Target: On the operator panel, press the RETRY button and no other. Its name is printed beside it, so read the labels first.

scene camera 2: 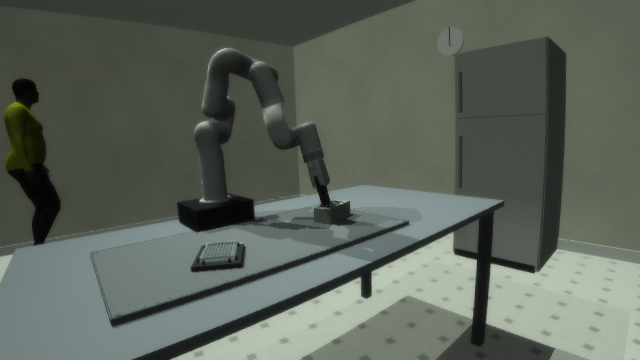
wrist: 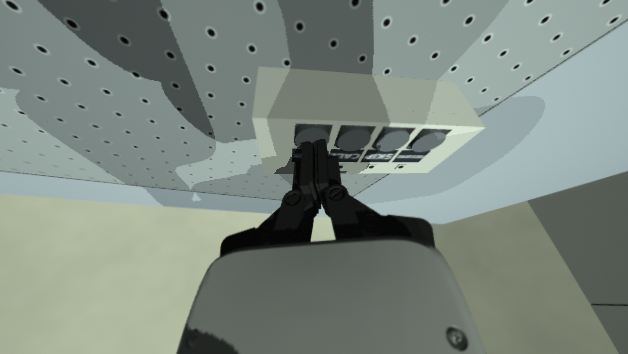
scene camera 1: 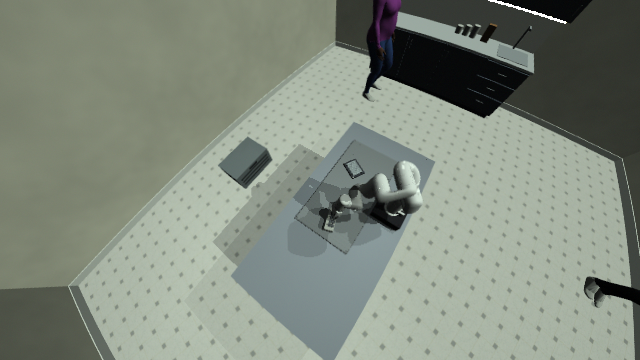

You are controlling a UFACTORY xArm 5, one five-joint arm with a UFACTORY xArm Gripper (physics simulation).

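Where they show: gripper, fingertip midpoint: [scene camera 2: 326, 204] [wrist: 317, 155] [scene camera 1: 333, 214]; arm's base, link origin: [scene camera 2: 215, 200] [scene camera 1: 392, 208].
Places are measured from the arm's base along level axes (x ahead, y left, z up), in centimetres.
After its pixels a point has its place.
The operator panel [scene camera 1: 328, 228] @(y 38.5, x 32.4, z -2.1 cm) [scene camera 2: 326, 215] @(y 24.2, x 38.7, z -4.4 cm) [wrist: 325, 97] @(y 27.1, x 32.2, z -4.3 cm) is a pale box with a row of round grey buttons. In the wrist view, the labels read upside down: CALL is beside the second button [wrist: 354, 138] @(y 29.4, x 32.9, z -1.8 cm) from the left and SKIP beside the third button [wrist: 393, 140] @(y 32.3, x 32.0, z -1.8 cm). The label of the rightmost button [wrist: 428, 141] @(y 35.1, x 31.2, z -1.8 cm) is too small to read. The label of the leftmost button [wrist: 311, 136] @(y 26.5, x 33.7, z -1.8 cm) is mostly hidden behind the fingers. My gripper [wrist: 317, 155] @(y 27.6, x 35.1, z -1.5 cm) [scene camera 2: 326, 204] @(y 27.6, x 35.1, z -1.5 cm) is shut and empty. Its tips are at the near edge of the leftmost button; whether they touch it I cannot tell.
A dark tray with a pale grid block [scene camera 1: 354, 168] @(y -17.4, x 41.7, z -4.9 cm) [scene camera 2: 218, 252] @(y -19.6, x 44.9, z -4.8 cm) lies on the perforated board [scene camera 1: 320, 200] @(y 22.3, x 50.6, z -7.4 cm) [scene camera 2: 150, 290] @(y -38.1, x 49.8, z -7.5 cm) [wrist: 190, 115] @(y 17.7, x 40.5, z -7.4 cm), away from the panel. The board lies on the blue-grey table [scene camera 1: 300, 290] @(y 84.1, x 25.5, z -8.7 cm) [scene camera 2: 50, 310] @(y -56.8, x 42.9, z -8.7 cm). A person [scene camera 1: 384, 45] stands by the counter [scene camera 1: 440, 65].
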